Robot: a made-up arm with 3 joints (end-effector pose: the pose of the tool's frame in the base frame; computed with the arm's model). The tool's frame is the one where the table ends. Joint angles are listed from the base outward.
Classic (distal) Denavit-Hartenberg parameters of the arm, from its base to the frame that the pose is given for. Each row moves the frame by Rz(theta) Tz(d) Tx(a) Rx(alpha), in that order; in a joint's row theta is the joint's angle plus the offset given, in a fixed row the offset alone. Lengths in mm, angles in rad.
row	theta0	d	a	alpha
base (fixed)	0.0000	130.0	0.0	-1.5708
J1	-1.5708	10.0	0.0	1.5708
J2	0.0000	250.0	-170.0	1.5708
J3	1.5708	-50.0	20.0	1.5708
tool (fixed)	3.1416	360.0	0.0	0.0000
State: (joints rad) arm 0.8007 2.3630 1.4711
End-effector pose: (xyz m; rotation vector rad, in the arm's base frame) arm -0.3713 -0.1338 0.6199 -1.0056 -0.3221 2.1646
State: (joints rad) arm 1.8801 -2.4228 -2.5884
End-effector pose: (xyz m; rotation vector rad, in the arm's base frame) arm 0.3786 0.2791 0.0550 -2.4327 -0.7678 -0.8995
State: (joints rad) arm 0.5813 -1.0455 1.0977
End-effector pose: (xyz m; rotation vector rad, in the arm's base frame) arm -0.4672 0.0556 0.4744 0.7054 -0.4681 -0.7862
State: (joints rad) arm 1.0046 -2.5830 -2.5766
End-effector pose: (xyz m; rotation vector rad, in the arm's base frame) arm 0.3323 0.2132 0.3890 -2.0561 -0.8143 -2.0586
